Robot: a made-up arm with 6 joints. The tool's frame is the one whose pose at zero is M.
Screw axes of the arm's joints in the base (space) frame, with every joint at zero. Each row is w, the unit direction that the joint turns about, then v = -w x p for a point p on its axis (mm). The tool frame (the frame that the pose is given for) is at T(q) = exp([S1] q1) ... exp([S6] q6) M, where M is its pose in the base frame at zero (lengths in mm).
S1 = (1, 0, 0, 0, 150, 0)
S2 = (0, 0, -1, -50, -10, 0)
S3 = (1, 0, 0, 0, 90, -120)
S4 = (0, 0, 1, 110, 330, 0)
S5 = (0, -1, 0, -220, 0, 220)
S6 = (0, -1, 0, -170, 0, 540)
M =
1 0 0 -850
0 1 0 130
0 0 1 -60
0 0 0 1
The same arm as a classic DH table. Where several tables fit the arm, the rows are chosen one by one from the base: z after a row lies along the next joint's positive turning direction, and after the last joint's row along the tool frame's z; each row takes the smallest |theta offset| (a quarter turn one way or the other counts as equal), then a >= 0, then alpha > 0; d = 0 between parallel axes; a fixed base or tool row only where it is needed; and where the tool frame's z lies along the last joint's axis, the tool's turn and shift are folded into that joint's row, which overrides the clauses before.
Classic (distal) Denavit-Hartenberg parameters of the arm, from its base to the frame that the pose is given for. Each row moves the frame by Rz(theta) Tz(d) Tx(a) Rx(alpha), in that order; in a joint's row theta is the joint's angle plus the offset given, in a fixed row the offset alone. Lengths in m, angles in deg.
base (fixed): a 0, alpha 90, d 0.15, theta0 90
joint 1: a 0.05, alpha 90, d -0.01, theta0 0
joint 2: a 0.07, alpha -90, d 0.06, theta0 0
joint 3: a -0.01, alpha -90, d -0.32, theta0 0
joint 4: a 0.11, alpha 90, d -0.31, theta0 -90
joint 5: a -0.3239, alpha 0, d 0, theta0 -8.88
joint 6: a -0.31, alpha -90, d -0.02, theta0 8.88
tool (fixed): a 0, alpha 0, d 0.11, theta0 0

